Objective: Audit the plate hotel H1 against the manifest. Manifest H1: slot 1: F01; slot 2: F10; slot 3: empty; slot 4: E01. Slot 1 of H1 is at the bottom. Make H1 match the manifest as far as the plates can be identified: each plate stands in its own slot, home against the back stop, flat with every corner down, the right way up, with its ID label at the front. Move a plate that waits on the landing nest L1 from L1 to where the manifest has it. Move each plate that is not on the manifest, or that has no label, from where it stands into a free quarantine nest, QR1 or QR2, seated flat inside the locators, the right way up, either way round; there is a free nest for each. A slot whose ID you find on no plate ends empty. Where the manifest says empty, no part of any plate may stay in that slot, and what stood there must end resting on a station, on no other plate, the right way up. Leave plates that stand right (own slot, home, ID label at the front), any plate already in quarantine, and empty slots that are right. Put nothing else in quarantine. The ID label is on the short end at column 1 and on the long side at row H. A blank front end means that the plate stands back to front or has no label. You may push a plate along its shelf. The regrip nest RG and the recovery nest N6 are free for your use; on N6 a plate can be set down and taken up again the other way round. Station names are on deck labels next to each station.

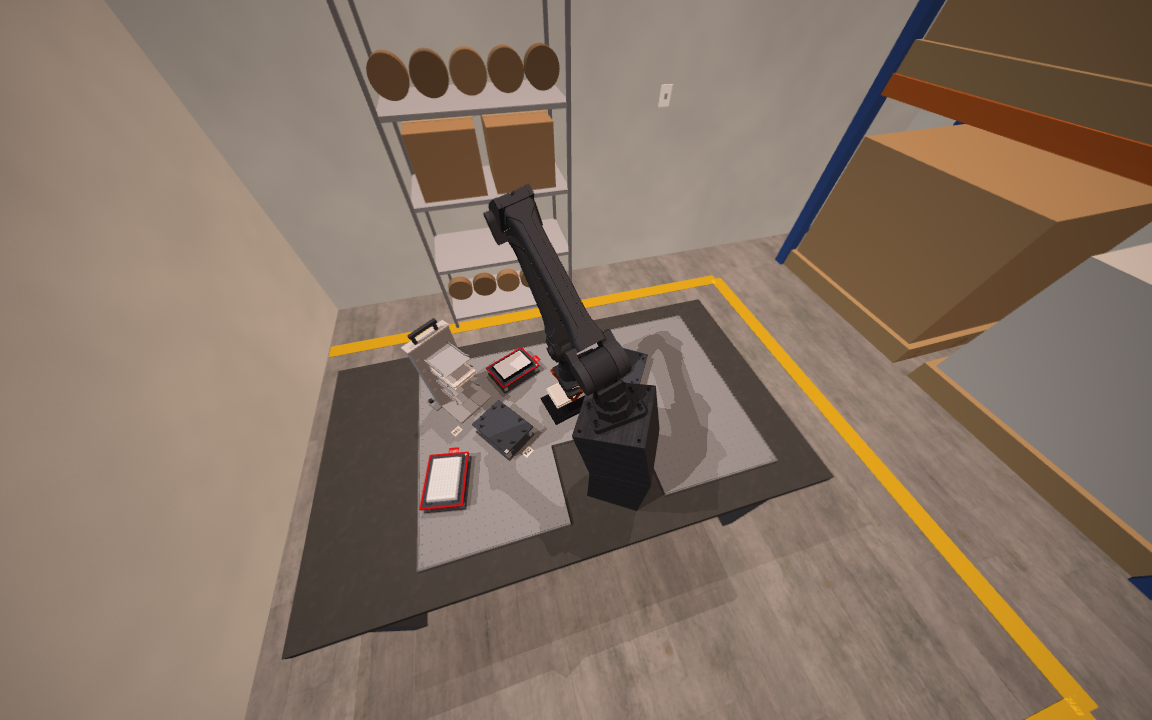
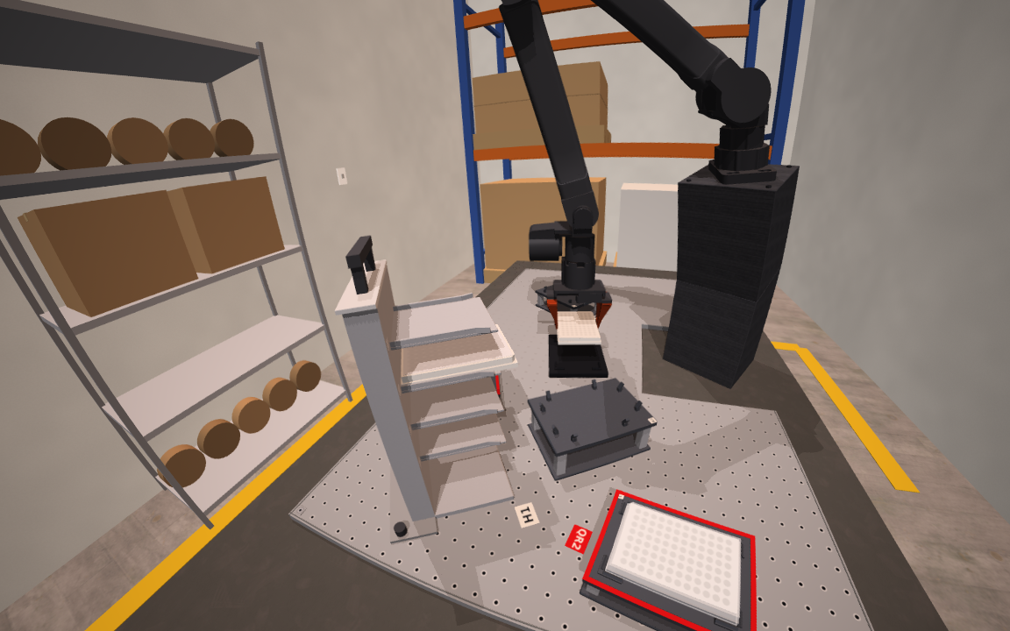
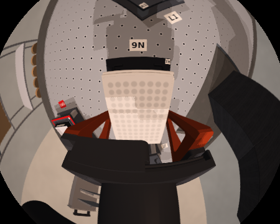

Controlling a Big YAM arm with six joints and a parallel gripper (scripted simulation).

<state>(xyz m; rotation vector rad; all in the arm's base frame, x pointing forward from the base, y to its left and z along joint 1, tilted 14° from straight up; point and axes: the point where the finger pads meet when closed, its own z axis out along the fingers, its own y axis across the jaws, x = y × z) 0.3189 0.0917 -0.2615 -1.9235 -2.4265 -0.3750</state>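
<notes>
Now: hand 7 cm above the flat black nest. The rest, counted from my hand: L1 label (19 cm to the right, 8 cm below, 2 cm behind); N6 deck label (10 cm to the right, 8 cm below, 2 cm ahead); dark regrip nest (24 cm to the left, 6 cm behind, 2 cm below).
</notes>
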